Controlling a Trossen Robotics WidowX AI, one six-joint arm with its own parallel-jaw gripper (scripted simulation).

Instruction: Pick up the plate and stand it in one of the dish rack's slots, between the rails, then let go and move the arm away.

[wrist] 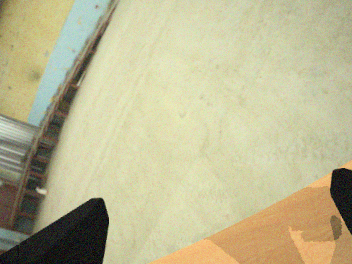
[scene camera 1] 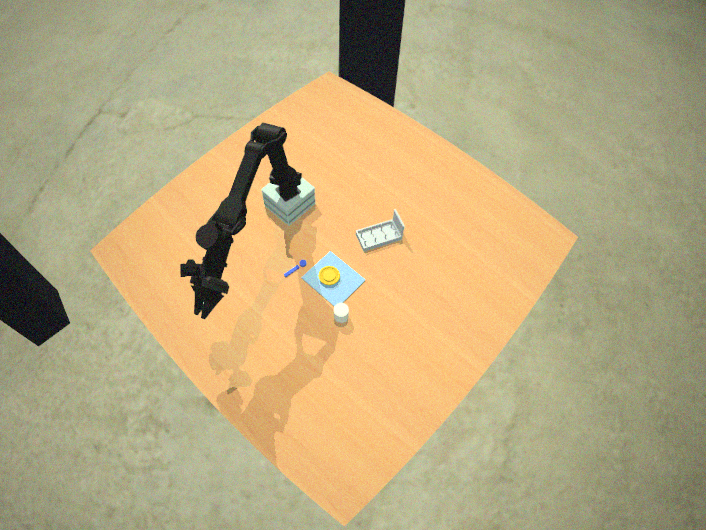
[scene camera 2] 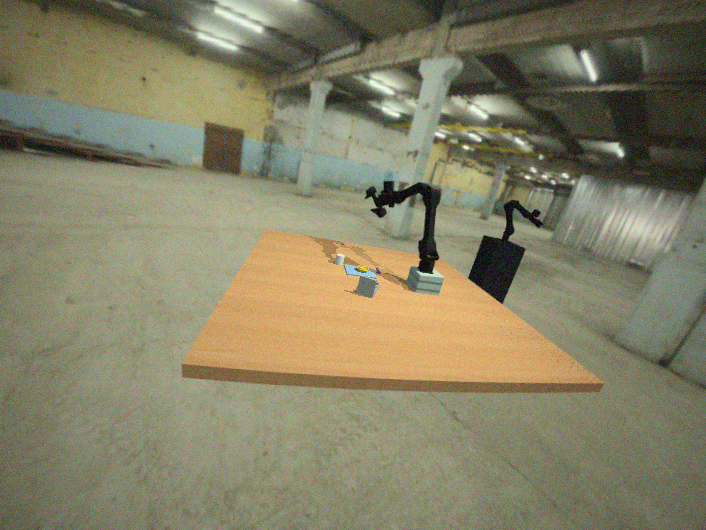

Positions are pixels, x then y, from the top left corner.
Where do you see a grey dish rack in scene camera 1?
377,235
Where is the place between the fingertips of the gripper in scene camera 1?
199,316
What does the gripper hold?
Nothing.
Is the gripper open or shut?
Open.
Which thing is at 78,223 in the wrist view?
The gripper.
